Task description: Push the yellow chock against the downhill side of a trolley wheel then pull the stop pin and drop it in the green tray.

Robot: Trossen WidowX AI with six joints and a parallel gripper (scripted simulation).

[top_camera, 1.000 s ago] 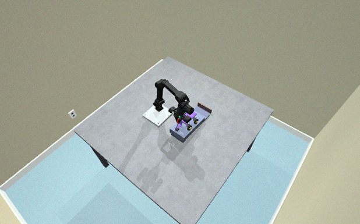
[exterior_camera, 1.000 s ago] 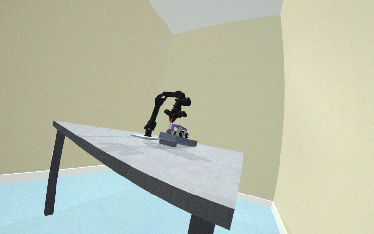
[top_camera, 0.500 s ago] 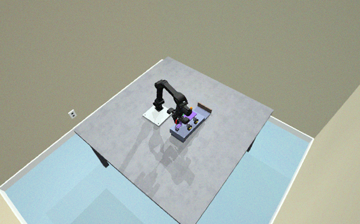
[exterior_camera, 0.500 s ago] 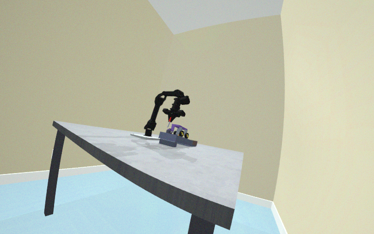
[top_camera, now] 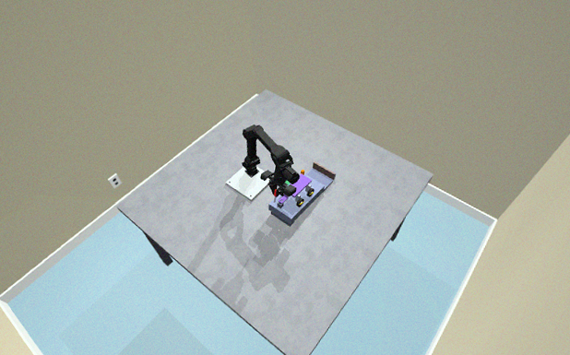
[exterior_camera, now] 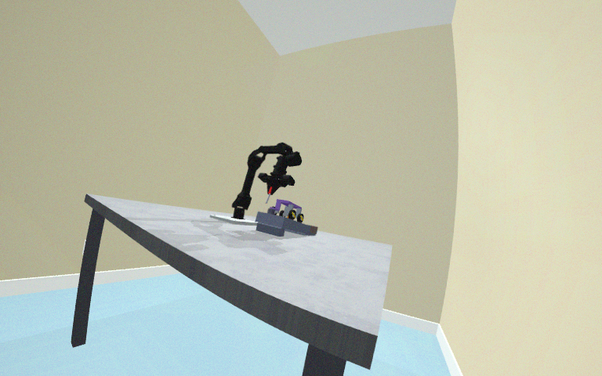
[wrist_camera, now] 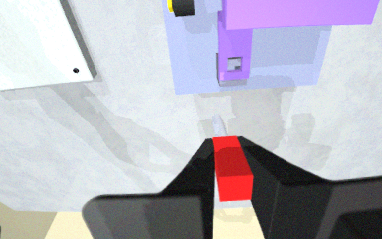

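Right now the green tray is 200 mm to the left of my gripper tip, 180 mm below it and 130 mm behind it. From my gripper tip the other things lie so: stop pin right at my gripper tip; then purple trolley 130 mm to the left, 70 mm below, 20 mm ahead; then pale blue ramp 130 mm to the left, 130 mm below, 20 mm ahead.
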